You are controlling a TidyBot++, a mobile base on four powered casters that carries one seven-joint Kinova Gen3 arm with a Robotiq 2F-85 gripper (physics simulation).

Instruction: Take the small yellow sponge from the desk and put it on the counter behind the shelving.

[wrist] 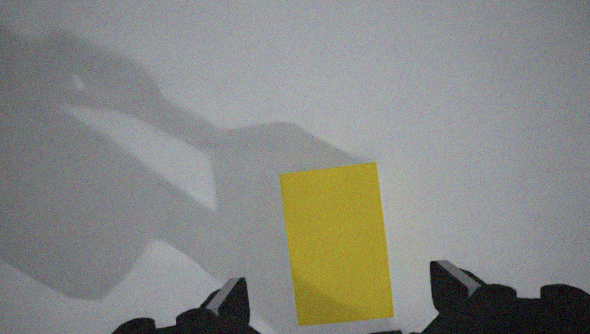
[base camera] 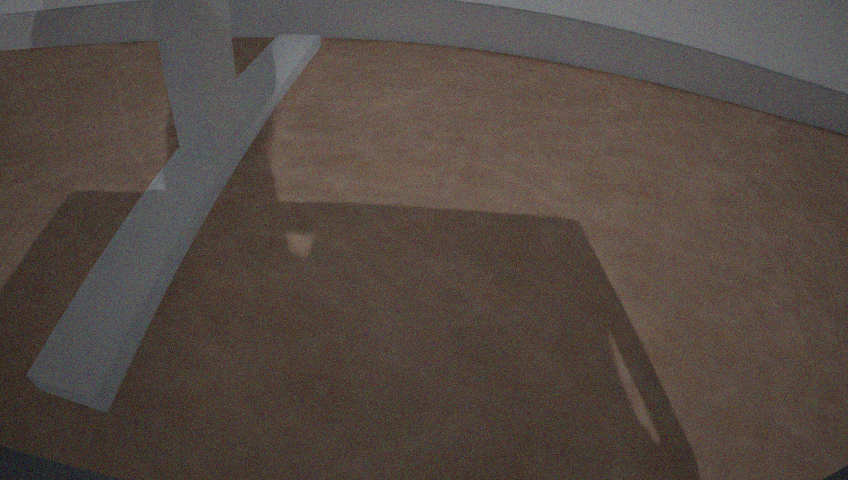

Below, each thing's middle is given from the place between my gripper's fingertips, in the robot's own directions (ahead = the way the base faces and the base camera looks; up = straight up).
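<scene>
Yellow sponge (wrist: 334,222): 1 cm to the right of my hand, 8 cm below it.
</scene>
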